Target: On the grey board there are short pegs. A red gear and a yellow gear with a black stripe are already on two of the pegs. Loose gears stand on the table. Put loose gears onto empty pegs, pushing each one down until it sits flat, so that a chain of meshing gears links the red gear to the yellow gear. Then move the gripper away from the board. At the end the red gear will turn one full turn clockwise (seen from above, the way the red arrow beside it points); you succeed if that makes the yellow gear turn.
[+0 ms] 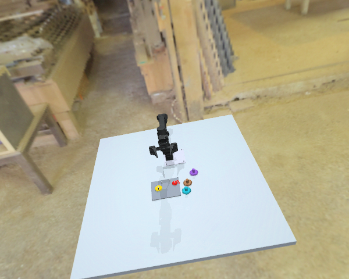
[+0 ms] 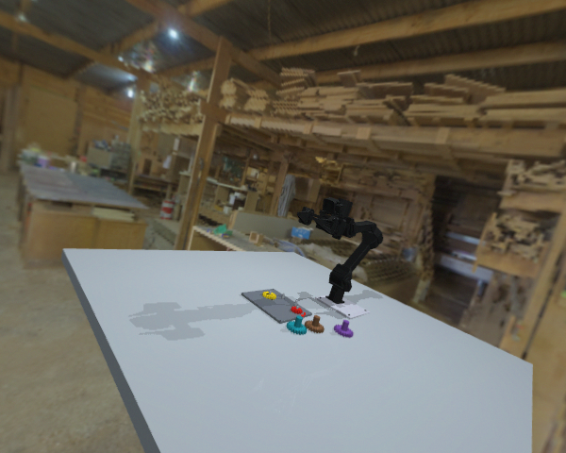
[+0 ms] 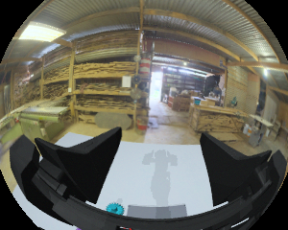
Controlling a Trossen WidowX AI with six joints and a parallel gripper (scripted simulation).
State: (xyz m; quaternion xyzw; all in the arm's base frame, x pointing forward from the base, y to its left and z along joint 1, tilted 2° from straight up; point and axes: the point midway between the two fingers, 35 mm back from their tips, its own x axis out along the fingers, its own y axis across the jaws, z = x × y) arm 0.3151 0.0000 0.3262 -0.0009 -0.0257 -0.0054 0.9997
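Right now the brown gear is 330 mm below my gripper tip, 120 mm to the left of it and 50 mm behind it. Round my gripper tip: yellow gear: 330 mm below, 100 mm to the right, 30 mm behind; teal gear: 330 mm below, 100 mm to the left, 20 mm ahead; red gear: 330 mm below, 60 mm behind, 20 mm to the left.
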